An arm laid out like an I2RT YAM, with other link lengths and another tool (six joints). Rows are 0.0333 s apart.
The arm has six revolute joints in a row. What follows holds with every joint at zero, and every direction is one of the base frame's.
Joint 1 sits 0.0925 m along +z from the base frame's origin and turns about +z.
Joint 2 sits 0.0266 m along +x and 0.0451 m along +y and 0.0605 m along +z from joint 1 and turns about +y.
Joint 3 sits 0.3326 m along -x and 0.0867 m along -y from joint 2 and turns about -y.
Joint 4 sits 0.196 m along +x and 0.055 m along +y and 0.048 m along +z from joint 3 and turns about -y.
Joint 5 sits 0.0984 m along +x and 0.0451 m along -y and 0.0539 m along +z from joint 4 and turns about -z.
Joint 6 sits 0.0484 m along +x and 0.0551 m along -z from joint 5 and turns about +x.
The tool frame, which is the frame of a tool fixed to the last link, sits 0.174 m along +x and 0.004 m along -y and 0.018 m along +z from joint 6; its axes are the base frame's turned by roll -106.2, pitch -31.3 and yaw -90 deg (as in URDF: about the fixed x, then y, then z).
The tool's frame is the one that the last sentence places.
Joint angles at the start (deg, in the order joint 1, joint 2, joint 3, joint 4, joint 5, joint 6):
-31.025, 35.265, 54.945, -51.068, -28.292, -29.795
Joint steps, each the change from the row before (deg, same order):
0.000, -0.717, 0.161, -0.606, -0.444, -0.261
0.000, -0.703, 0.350, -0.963, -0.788, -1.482
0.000, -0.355, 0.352, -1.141, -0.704, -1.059
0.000, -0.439, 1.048, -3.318, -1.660, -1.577
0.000, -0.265, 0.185, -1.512, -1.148, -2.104
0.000, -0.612, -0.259, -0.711, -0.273, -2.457
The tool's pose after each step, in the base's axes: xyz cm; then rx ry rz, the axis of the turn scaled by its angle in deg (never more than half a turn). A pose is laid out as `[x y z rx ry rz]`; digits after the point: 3 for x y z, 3 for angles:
[19.270 -2.243 31.917 -138.415 64.385 -73.413]
[18.929 -1.685 32.003 -139.170 62.096 -74.243]
[18.631 -1.201 31.913 -139.829 60.511 -74.116]
[17.883 -0.071 31.506 -140.936 57.997 -72.122]
[17.501 0.650 31.188 -142.187 55.161 -71.720]
[17.182 1.013 30.865 -143.746 52.522 -72.789]

